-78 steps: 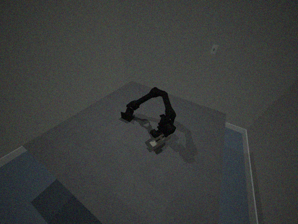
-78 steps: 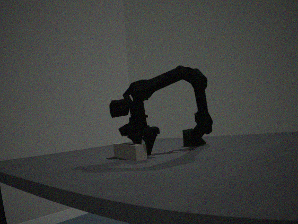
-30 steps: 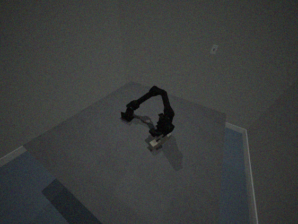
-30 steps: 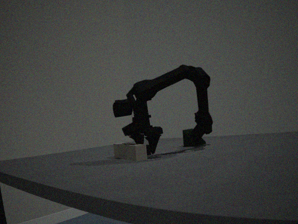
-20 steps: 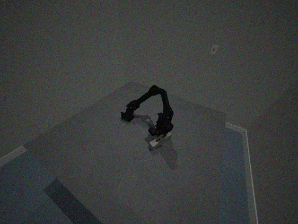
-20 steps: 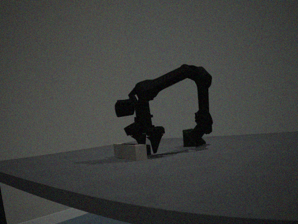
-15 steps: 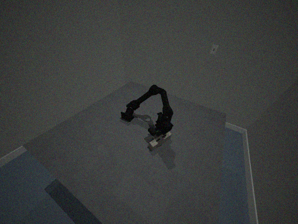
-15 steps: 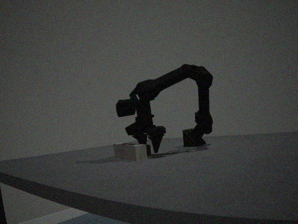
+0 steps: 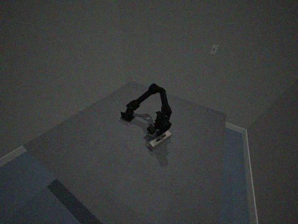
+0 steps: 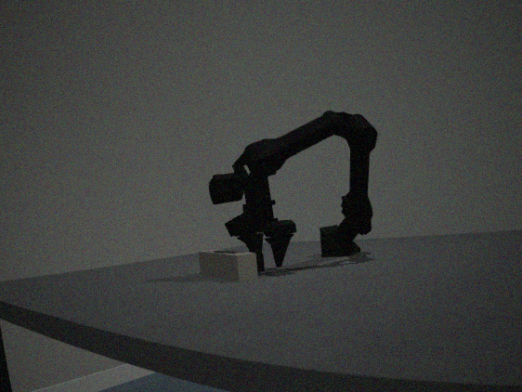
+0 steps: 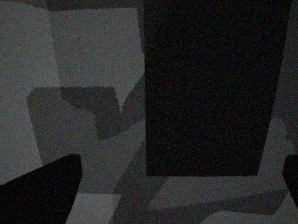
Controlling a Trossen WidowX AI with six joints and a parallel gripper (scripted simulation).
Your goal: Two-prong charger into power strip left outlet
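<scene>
Right now the charger is 50 mm ahead of my gripper tip, 30 mm to the right of it and 10 mm above it.
</scene>
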